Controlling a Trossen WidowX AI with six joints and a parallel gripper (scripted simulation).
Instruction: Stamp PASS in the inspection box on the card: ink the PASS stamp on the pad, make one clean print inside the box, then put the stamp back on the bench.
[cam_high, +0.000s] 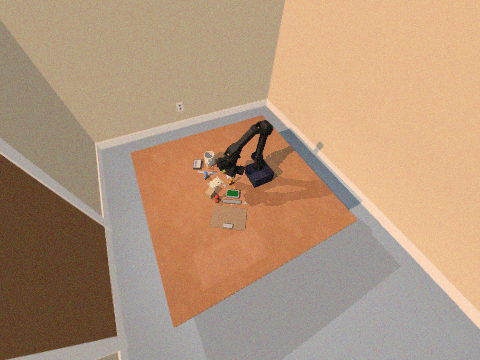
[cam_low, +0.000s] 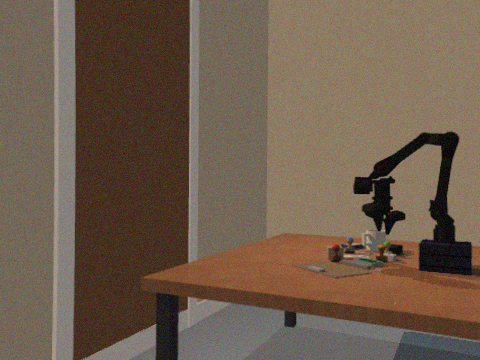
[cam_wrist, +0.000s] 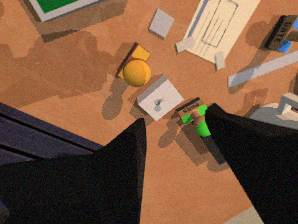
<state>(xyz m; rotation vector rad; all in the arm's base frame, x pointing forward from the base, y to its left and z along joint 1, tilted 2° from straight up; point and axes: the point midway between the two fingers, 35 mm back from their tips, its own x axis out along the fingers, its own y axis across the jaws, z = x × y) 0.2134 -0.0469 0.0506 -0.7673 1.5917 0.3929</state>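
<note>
My gripper tip is 1 cm past the green-knobbed stamp, 9 cm to the left of it and 9 cm above it. Round my gripper tip: orange-knobbed stamp 3 cm to the left, 9 cm below; then white block 2 cm behind, 3 cm to the right, 9 cm below; then cream card 11 cm ahead, 4 cm to the right, 11 cm below.
</note>
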